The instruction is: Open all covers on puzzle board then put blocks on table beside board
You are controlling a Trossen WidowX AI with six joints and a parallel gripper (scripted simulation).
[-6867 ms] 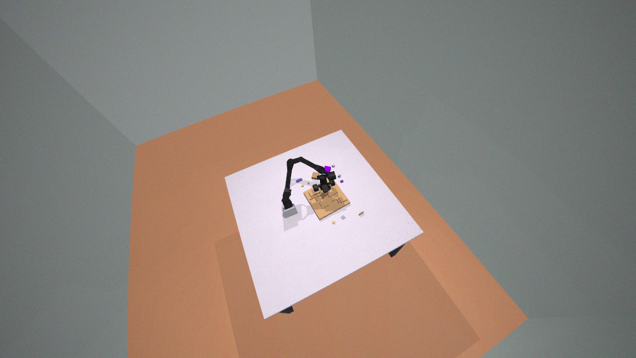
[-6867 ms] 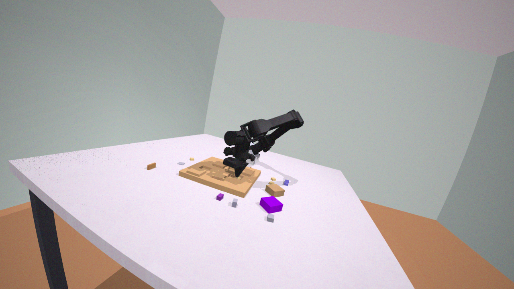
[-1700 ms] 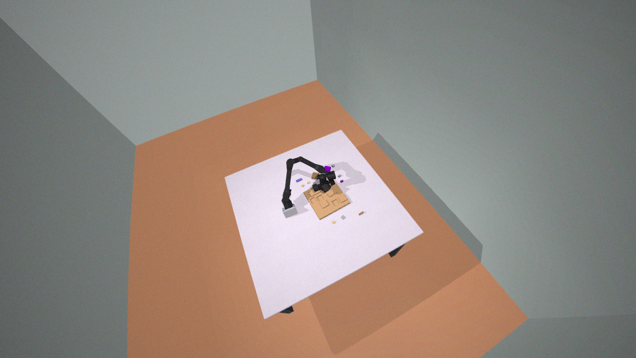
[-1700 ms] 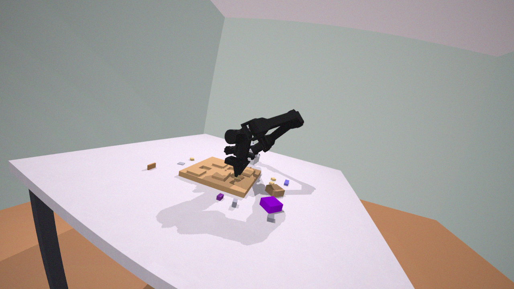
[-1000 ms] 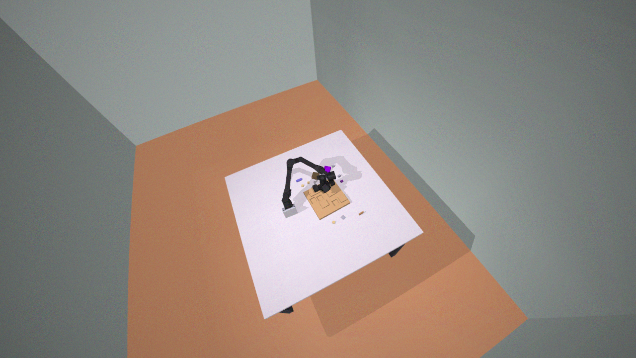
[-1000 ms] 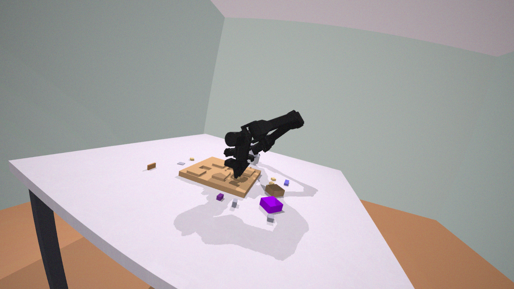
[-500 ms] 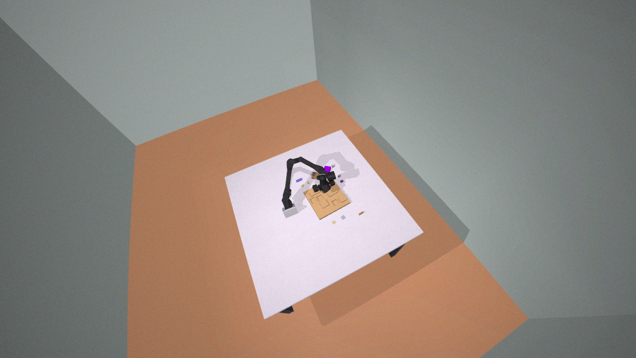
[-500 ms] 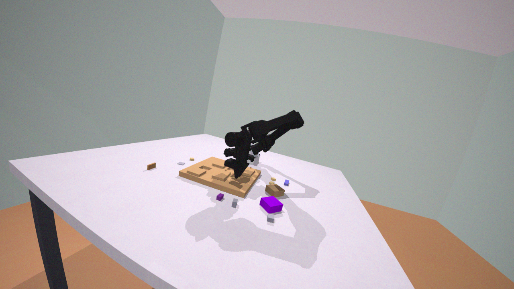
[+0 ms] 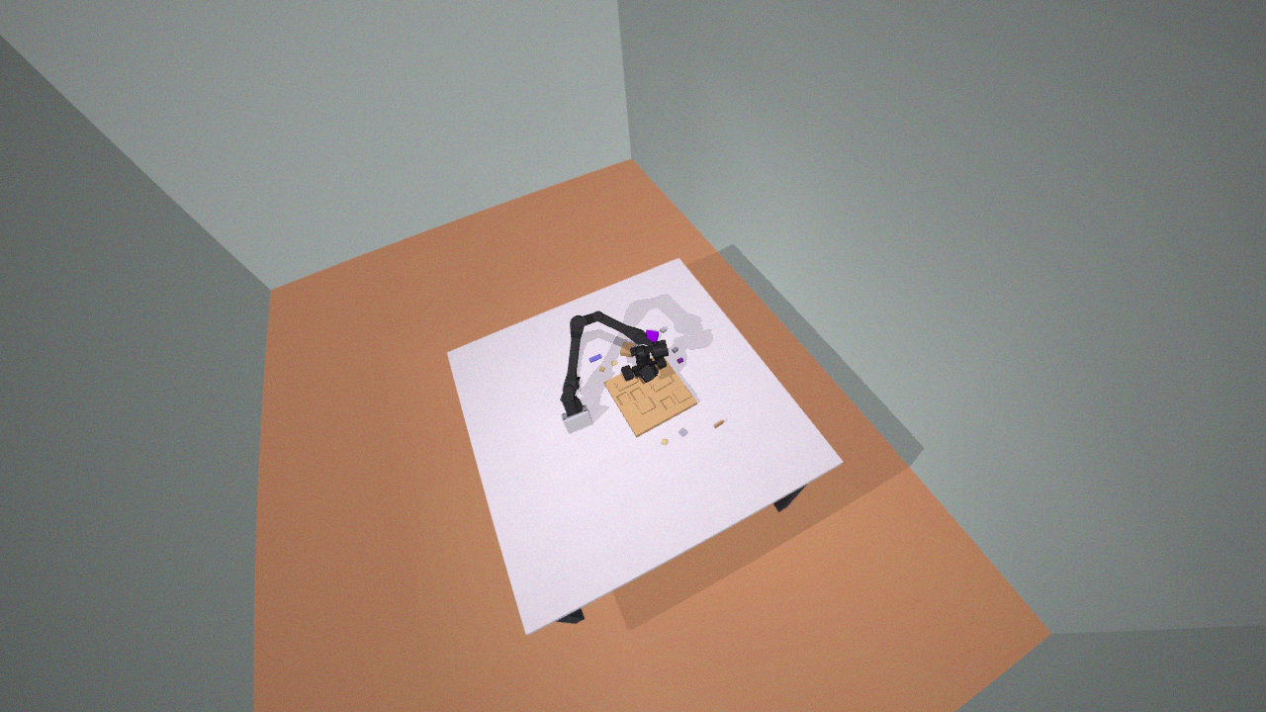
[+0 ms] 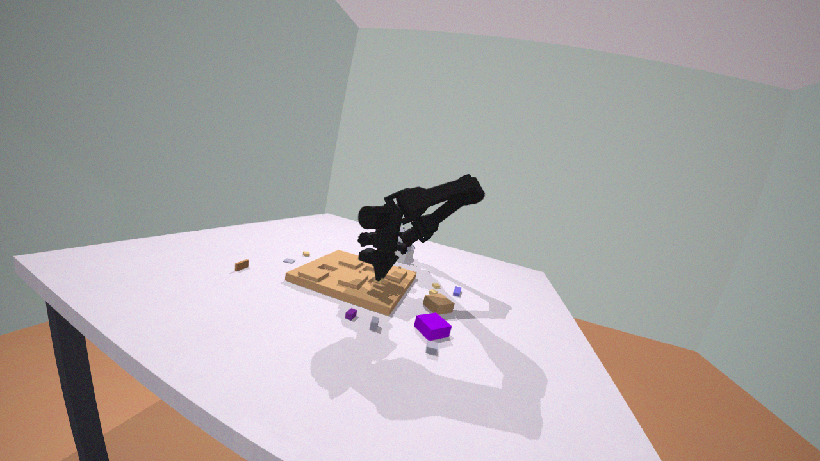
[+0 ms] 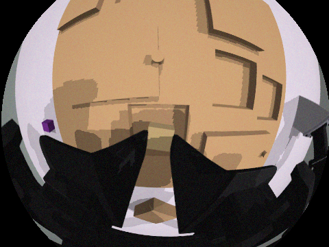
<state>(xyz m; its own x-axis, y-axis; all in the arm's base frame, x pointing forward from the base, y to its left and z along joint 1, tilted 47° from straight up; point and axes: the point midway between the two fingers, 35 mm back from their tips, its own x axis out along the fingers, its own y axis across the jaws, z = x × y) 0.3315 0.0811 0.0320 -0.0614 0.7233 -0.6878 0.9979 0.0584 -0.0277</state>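
My gripper tip is now 6 cm short of the grey tile, 29 cm to the left of it and 3 cm above it. Also, from my gripper tip: large purple block (11 cm ahead, 20 cm to the left, 1 cm below); small purple cube (18 cm ahead, 3 cm to the left, 2 cm below); brown box (2 cm behind, 18 cm to the left, 1 cm below).
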